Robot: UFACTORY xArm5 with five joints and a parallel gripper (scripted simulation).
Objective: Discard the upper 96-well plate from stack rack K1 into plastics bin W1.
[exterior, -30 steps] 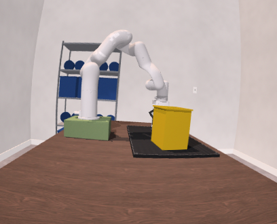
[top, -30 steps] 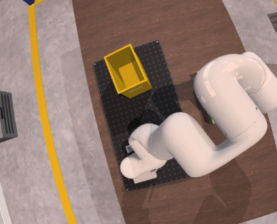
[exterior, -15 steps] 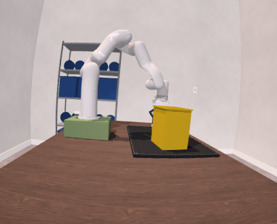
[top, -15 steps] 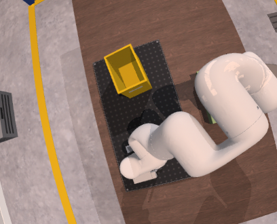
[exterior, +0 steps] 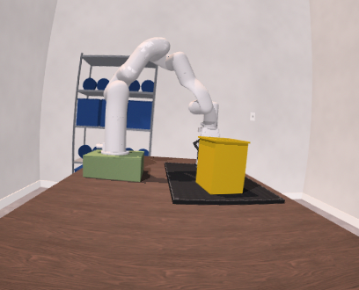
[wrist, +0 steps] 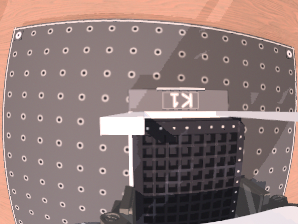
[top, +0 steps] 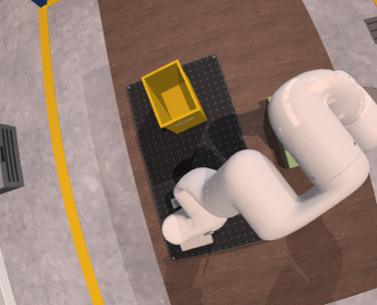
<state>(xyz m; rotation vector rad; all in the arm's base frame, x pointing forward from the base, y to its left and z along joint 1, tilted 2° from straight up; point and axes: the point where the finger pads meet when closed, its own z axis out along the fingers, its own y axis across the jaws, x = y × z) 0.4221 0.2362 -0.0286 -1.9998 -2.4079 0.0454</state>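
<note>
Now: hand 4 cm above the white well plate. Round my hand: black 96-well plate: 1 cm below; then yellow plastics bin W1: 1 cm ahead, 38 cm to the right, 2 cm above.
</note>
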